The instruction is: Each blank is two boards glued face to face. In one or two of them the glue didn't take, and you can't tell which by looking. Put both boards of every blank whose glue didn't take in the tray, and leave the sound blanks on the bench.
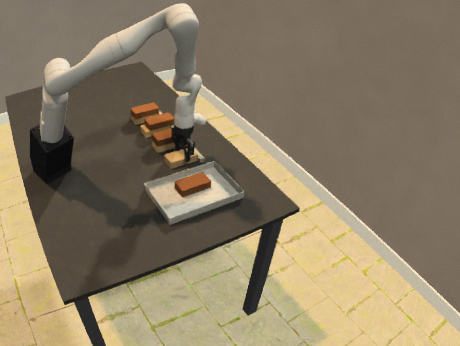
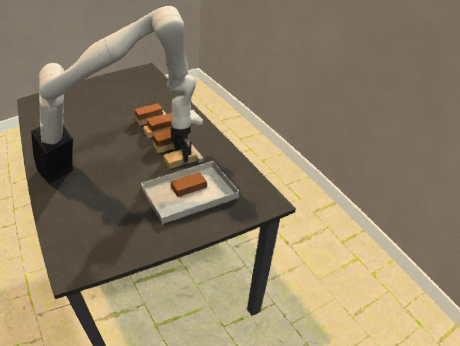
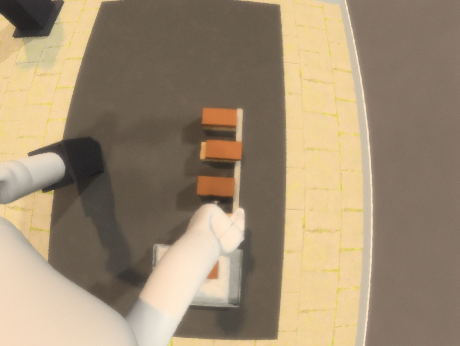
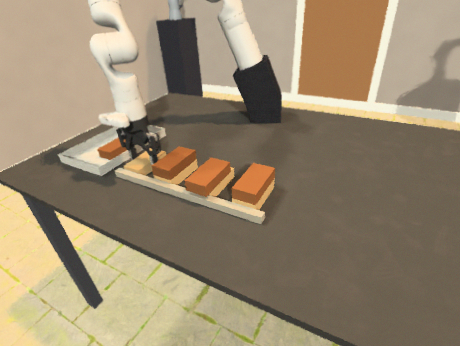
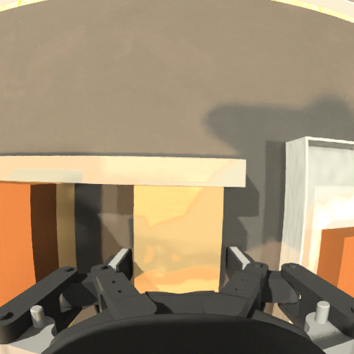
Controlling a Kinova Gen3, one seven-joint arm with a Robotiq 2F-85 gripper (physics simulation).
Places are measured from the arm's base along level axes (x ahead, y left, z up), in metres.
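Where they show: gripper, fingertip midpoint: (image 1: 181, 157) (image 2: 180, 157) (image 4: 144, 162); arm's base, origin of the base link: (image 1: 51, 133) (image 2: 51, 134) (image 3: 51, 167) (image 4: 250, 64).
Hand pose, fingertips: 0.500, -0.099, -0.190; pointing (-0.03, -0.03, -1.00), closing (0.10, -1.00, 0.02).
Things, the pixels of their top centre, and the offset from my fingertips, as dx, dy, dz. "spot": a spot on its surface instead.
- bare light board, middle of its top: (image 4: 145, 158) (image 1: 180, 154) (image 2: 179, 154) -0.003, +0.002, +0.012
- tray, middle of its top: (image 1: 193, 187) (image 3: 196, 277) (image 2: 188, 187) (image 4: 114, 140) -0.044, -0.194, +0.012
- red-brown board, middle of its top: (image 1: 192, 181) (image 2: 188, 181) (image 4: 117, 143) -0.033, -0.165, +0.014
- nearest blank, middle of its top: (image 4: 174, 157) (image 3: 215, 186) (image 1: 167, 133) (image 2: 168, 134) -0.010, +0.119, +0.042
- middle blank, middle of its top: (image 4: 208, 170) (image 3: 223, 149) (image 1: 159, 118) (image 2: 161, 119) +0.001, +0.243, +0.042
- far blank, middle of its top: (image 4: 254, 177) (image 3: 219, 116) (image 1: 144, 107) (image 2: 148, 108) -0.026, +0.360, +0.042
- low pale strip, surface spot: (image 4: 190, 195) spot: +0.063, +0.228, +0.000
A bare light board (image 1: 175, 160) (image 2: 174, 160) (image 4: 137, 165) (image 5: 177, 215) lies on the bench at the tray end of the row. My gripper (image 1: 189, 155) (image 2: 185, 156) (image 4: 143, 156) (image 5: 178, 260) is open over it, one finger on each side with gaps. The tray (image 1: 207, 206) (image 4: 82, 166) (image 5: 296, 200) holds one red-brown board (image 1: 193, 184) (image 2: 189, 184) (image 4: 112, 148) (image 5: 337, 265). Three stacked blanks stand in the row: the nearest blank (image 3: 215, 186) (image 4: 175, 162), the middle blank (image 3: 223, 149) (image 4: 208, 175), its top board shifted toward the strip, and the far blank (image 3: 219, 117) (image 4: 254, 181).
A low pale strip (image 3: 238, 170) (image 4: 190, 195) (image 5: 125, 170) runs along the ends of the row. The nearest blank stands close beside one finger, and the tray wall is on the other side. The arm's black base block (image 1: 51, 155) (image 4: 260, 92) stands across the table.
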